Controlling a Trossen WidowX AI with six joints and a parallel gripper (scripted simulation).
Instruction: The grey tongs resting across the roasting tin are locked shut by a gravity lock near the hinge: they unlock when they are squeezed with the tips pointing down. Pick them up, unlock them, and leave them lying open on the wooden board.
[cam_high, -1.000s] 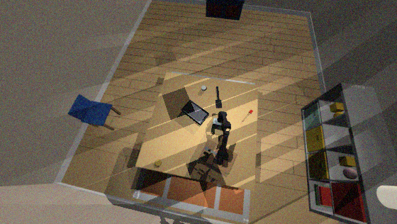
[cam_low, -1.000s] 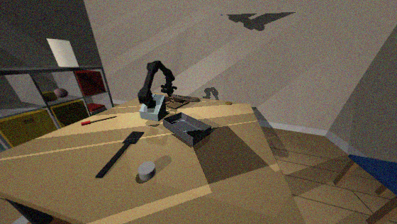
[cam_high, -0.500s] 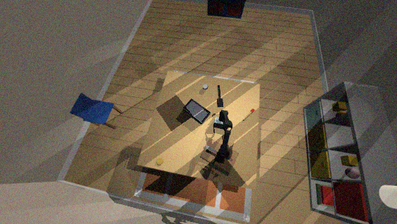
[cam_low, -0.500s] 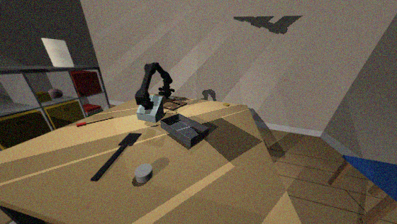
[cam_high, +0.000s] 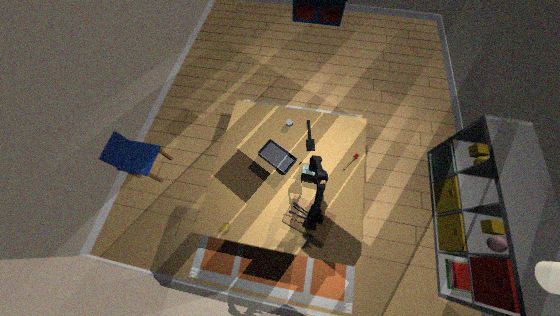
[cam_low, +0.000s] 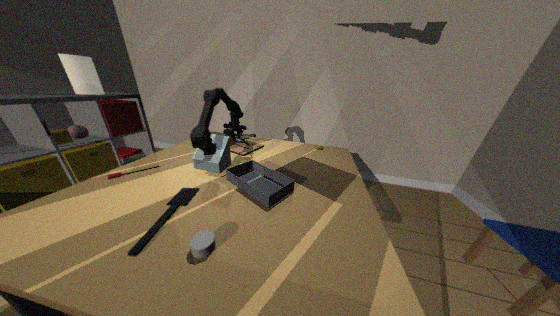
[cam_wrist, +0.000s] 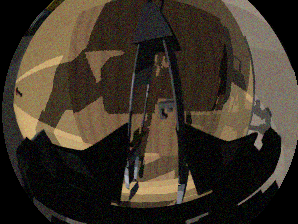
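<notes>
My gripper tip is now 4 cm above the wooden board. Also, from my gripper tip: grey roasting tin: 51 cm to the right, 29 cm ahead, 1 cm below; then black spatula: 73 cm to the right, 4 cm below; then yellow object: 66 cm ahead, 11 cm to the left, 3 cm below.
</notes>
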